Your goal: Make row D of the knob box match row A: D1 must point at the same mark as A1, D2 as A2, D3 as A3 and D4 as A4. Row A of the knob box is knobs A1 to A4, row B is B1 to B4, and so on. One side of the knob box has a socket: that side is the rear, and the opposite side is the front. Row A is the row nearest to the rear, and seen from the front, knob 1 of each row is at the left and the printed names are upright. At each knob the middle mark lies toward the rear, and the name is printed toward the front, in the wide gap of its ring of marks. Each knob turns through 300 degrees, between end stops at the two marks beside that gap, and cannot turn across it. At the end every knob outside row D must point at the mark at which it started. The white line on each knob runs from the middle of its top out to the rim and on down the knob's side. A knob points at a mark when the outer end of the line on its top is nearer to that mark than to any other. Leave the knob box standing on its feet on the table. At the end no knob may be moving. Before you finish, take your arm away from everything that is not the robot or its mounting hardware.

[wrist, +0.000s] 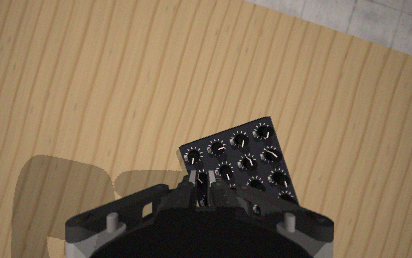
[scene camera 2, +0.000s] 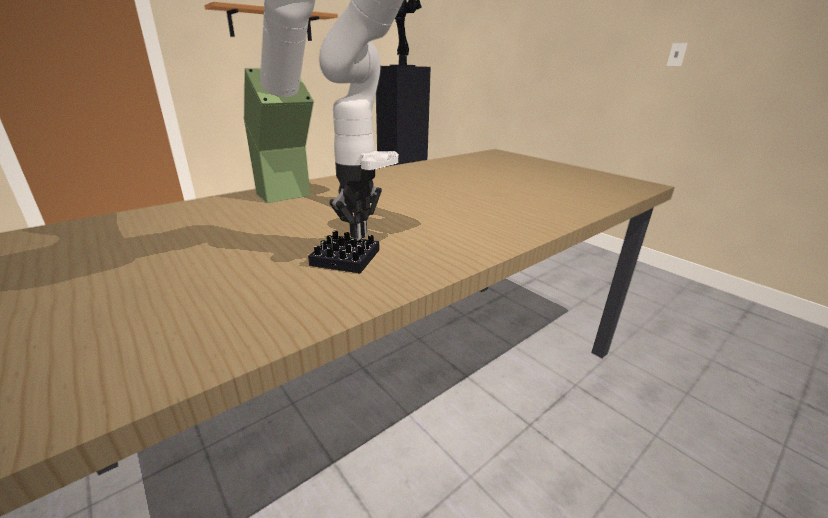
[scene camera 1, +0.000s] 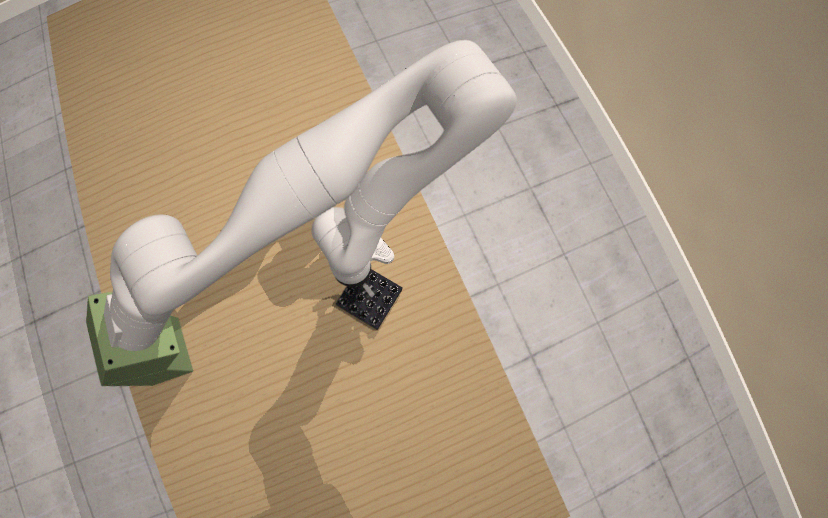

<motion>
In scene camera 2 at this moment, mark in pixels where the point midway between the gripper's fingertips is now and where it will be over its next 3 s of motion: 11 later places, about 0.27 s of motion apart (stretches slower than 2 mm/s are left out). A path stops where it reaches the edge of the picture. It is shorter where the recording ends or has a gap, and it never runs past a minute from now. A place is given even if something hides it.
My gripper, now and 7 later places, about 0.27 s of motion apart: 359, 238; 359, 238; 358, 237; 357, 230; 356, 223; 358, 221; 358, 221; 358, 218
</motion>
